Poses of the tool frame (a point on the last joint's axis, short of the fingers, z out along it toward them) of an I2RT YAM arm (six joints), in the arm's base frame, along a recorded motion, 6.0 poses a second.
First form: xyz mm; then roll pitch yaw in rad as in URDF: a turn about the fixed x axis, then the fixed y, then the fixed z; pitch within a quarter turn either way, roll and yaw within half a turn.
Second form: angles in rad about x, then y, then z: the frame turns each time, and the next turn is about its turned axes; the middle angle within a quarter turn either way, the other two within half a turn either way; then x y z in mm. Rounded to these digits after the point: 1 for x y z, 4 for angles.
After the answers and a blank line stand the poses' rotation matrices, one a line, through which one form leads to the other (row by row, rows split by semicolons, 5 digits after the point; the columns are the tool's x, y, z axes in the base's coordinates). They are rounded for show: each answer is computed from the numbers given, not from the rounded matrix.
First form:
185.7 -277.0 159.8 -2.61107 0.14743 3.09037
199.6 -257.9 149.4 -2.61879 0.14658 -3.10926
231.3 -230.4 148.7 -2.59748 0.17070 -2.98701
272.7 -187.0 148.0 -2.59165 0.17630 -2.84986
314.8 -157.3 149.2 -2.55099 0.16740 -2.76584
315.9 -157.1 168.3 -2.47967 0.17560 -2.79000
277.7 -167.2 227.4 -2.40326 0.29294 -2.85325
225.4 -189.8 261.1 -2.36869 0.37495 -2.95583
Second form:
2.6013 0.1008 -3.0223 185.7 -277.0 159.8
2.6179 0.1431 -3.0962 199.6 -257.9 149.4
2.6159 0.2252 3.0956 231.3 -230.4 148.7
2.6425 0.2979 2.9762 272.7 -187.0 148.0
2.6232 0.3396 2.9077 314.8 -157.3 149.2
2.5432 0.3480 2.9588 315.9 -157.1 168.3
2.4515 0.4073 3.1155 277.7 -167.2 227.4
2.3779 0.3970 -3.0121 225.4 -189.8 261.1

-0.98785 0.11839 0.10063; 0.05064 0.85761 -0.51181; -0.14690 -0.50050 -0.85319
-0.98876 0.04488 0.14262; -0.03198 0.86833 -0.49496; -0.14606 -0.49396 -0.85713
-0.97372 -0.04485 0.22331; -0.15173 0.85892 -0.48911; -0.16987 -0.51014 -0.84315
-0.94290 -0.15741 0.29353; -0.28315 0.84290 -0.45755; -0.17539 -0.51454 -0.83934
-0.91723 -0.21850 0.33309; -0.36184 0.80670 -0.46722; -0.16662 -0.54908 -0.81899
-0.92439 -0.17085 0.34105; -0.33910 0.77754 -0.52958; -0.17470 -0.60518 -0.77668
-0.91787 -0.02398 0.39615; -0.27225 0.76433 -0.58454; -0.28877 -0.64438 -0.70808
-0.91452 0.11908 0.38662; -0.17186 0.75080 -0.63778; -0.36623 -0.64971 -0.66615

